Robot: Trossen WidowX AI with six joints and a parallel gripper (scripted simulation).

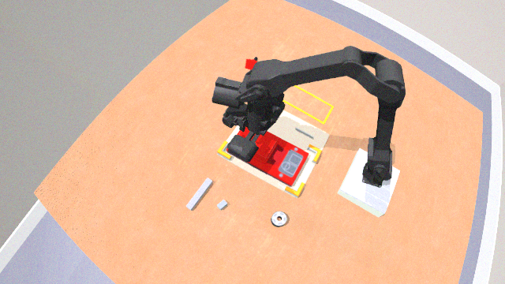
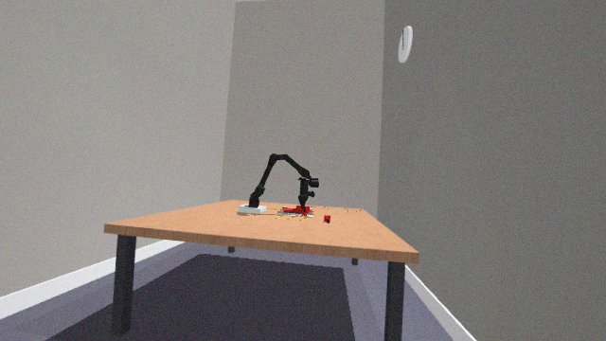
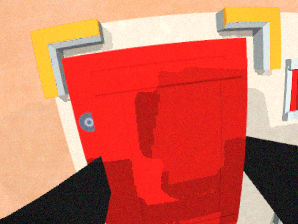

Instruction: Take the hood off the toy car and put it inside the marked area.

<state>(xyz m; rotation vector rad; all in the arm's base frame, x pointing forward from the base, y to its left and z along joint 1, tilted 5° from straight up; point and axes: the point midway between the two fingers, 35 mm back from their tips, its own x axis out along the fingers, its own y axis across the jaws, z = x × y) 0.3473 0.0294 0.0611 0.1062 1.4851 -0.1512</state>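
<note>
Right now the grey engine block is 1 cm to the left of my gripper tip and 1 cm below it. Round my gripper tip: red hood 1 cm above; grey bar 19 cm to the left, 9 cm ahead, 3 cm below.
</note>
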